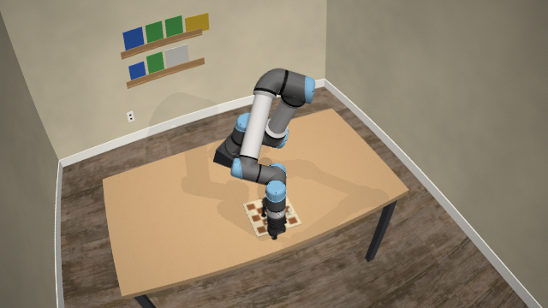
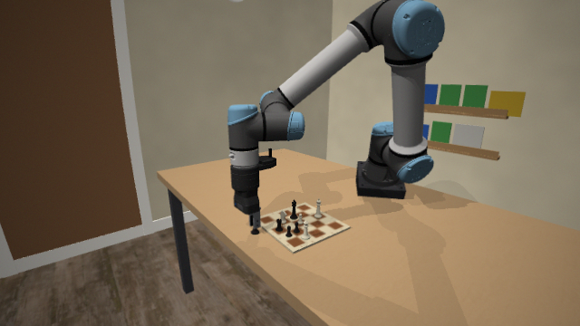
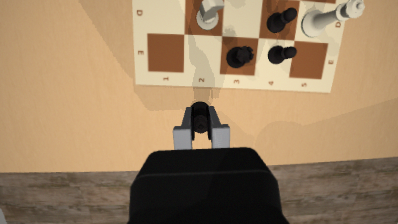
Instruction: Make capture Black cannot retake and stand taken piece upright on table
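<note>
Right now my hand is 13 cm past the white pawn, 7 cm to the right of it and 2 cm above it. Round my hand: chessboard (13 cm behind, 6 cm to the left, 4 cm below).
</note>
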